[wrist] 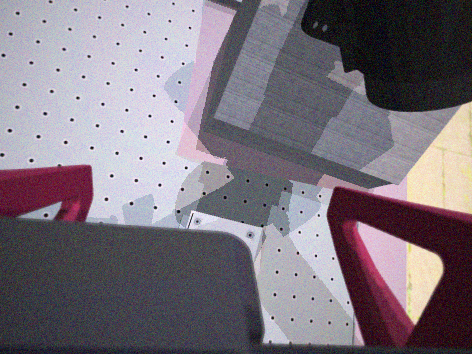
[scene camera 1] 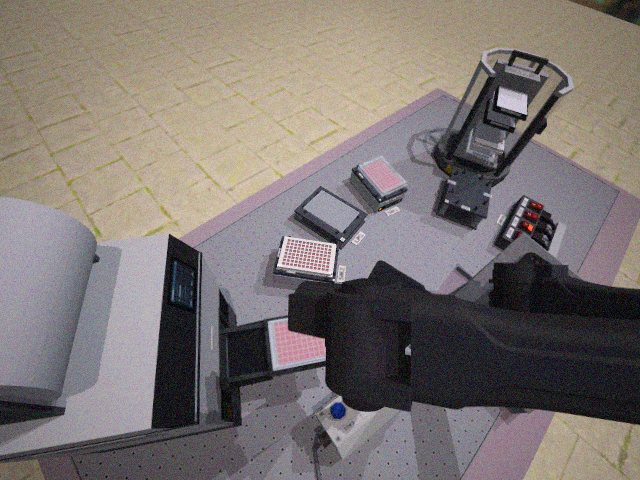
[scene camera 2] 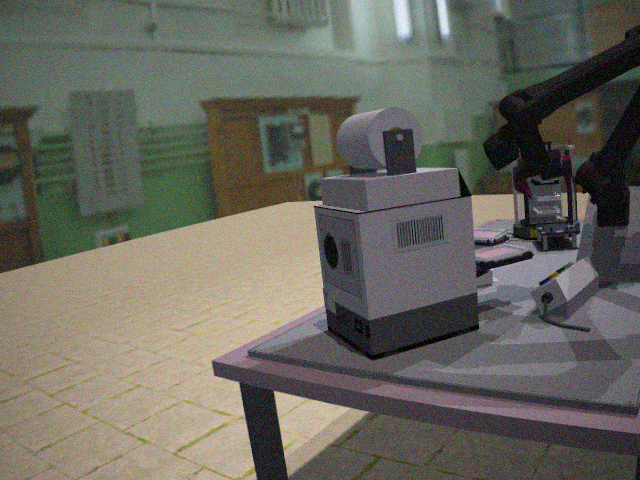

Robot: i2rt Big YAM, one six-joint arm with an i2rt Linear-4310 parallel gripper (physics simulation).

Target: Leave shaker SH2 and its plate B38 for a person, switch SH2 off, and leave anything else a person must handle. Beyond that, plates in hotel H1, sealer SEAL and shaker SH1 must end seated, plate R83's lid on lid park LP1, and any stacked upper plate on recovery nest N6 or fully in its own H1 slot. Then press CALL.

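Places are measured from the arm's base along level axes (x right, y ahead, z up), in millimetres.
Pixels of known places: gripper, between the fingertips: (wrist: pixel 216 191) (scene camera 2: pixel 550 192); arm's base, origin of its link: (scene camera 1: pixel 527 288) (scene camera 2: pixel 614 208).
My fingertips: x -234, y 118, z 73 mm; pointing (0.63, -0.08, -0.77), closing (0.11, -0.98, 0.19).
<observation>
Ahead of a thing's pixels: the offset from my fingertips to its top centre. "spot": to the spot under its first point.
My gripper (scene camera 2: pixel 545 187) (wrist: pixel 216 191) is open and empty; the arm hides it in scene camera 1. The control box @(dx -99, dy -56, dz -153 mm) (scene camera 1: pixel 356 431) (scene camera 2: pixel 573 284) (wrist: pixel 225 224) is partly under the arm, its blue button @(dx -171, dy -25, dz -162 mm) (scene camera 1: pixel 337 410) visible. The sealer @(dx -369, dy +230, dz +219 mm) (scene camera 1: pixel 134 320) (scene camera 2: pixel 418 268) has its tray out with a pink plate @(dx -142, dy +99, dz -111 mm) (scene camera 1: pixel 294 345), partly covered. A pink plate @(dx +331, dy +321, dz -159 mm) (scene camera 1: pixel 382 174) sits on a dark unit with an orange light. A white red-welled plate @(dx -9, dy +251, dz -168 mm) (scene camera 1: pixel 307 255) sits on a low base. A grey panel @(dx +140, dy +328, dz -192 mm) (scene camera 1: pixel 331 209) lies in a dark frame. The hotel @(spot: dx +748, dy +116, dz +80 mm) (scene camera 1: pixel 567 81) holds several plates. Labels are unreadable.
A dark stand (scene camera 1: pixel 467 198) is in front of the hotel. A switch block @(spot: dx +542, dy -51, dz -186 mm) (scene camera 1: pixel 527 222) with red rockers, one glowing orange, is at the right, near the arm's metal base plate (wrist: pixel 295 95). The black arm (scene camera 1: pixel 506 341) (scene camera 2: pixel 578 82) spans the right side.
</observation>
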